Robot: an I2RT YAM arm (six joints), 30 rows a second.
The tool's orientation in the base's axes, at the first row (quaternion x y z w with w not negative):
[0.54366, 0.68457, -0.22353, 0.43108]
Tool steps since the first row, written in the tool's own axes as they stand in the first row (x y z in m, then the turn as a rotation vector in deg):
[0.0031, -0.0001, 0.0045, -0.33, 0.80, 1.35]
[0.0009, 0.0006, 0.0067, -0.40, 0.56, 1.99]
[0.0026, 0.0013, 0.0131, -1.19, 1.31, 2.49]
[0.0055, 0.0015, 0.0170, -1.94, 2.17, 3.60]
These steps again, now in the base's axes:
[0.0014, -0.0018, -0.0050, 1.23, -0.98, -0.31]
[0.0029, -0.0045, -0.0042, 1.23, -1.59, -0.63]
[0.0057, -0.0083, -0.0089, 2.14, -2.18, -0.11]
[0.0071, -0.0097, -0.0133, 3.36, -3.19, 0.07]

